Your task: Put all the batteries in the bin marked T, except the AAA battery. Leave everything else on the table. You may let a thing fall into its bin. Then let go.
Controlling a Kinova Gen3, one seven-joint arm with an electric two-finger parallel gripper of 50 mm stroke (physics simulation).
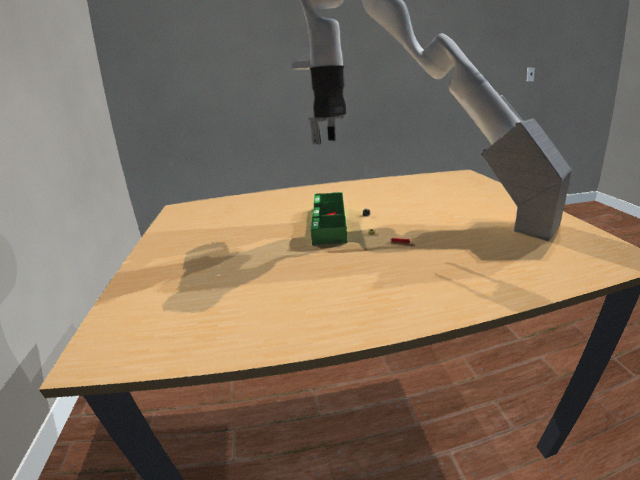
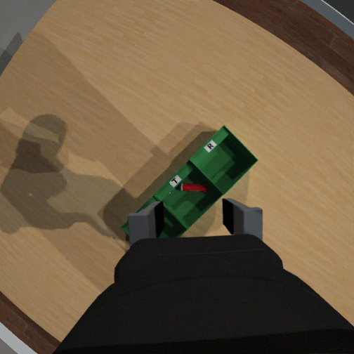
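Pixels of known places: gripper, fingertip midpoint: (image 1: 324,141); arm's base at its link origin: (image 1: 507,135).
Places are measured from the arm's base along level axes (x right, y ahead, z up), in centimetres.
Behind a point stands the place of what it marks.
A three-part green box (image 1: 328,236) @(x 5.6, y 48.2, z -20.7 cm) (image 2: 241,172) stands on the table, with the bin marked T (image 2: 186,206) in its middle. A red battery (image 1: 331,213) @(x 18.8, y 42.7, z -20.5 cm) (image 2: 195,188) lies in bin T, near the divider to the bin marked R (image 2: 220,159). Part of bin T's inside is dark or hidden, and I cannot tell what else lies there. My gripper (image 1: 323,141) @(x 17.4, y 43.7, z -0.6 cm) (image 2: 192,212) is open and empty, high above the box. A small red object (image 1: 400,240) @(x -1.8, y 33.2, z -21.8 cm) with a thin dark end lies on the table to the right of the box; its kind is too small to tell.
A black die (image 1: 366,212) @(x 17.4, y 32.9, z -21.5 cm) lies on the table right of the box. A small yellowish ring-like piece (image 1: 371,231) @(x 5.7, y 37.0, z -21.7 cm) lies between the box and the red object. The arm's base stands at the table's right side. The green walls of the box stand up from the table (image 1: 248,330) @(x -19.0, y 70.6, z -22.6 cm).
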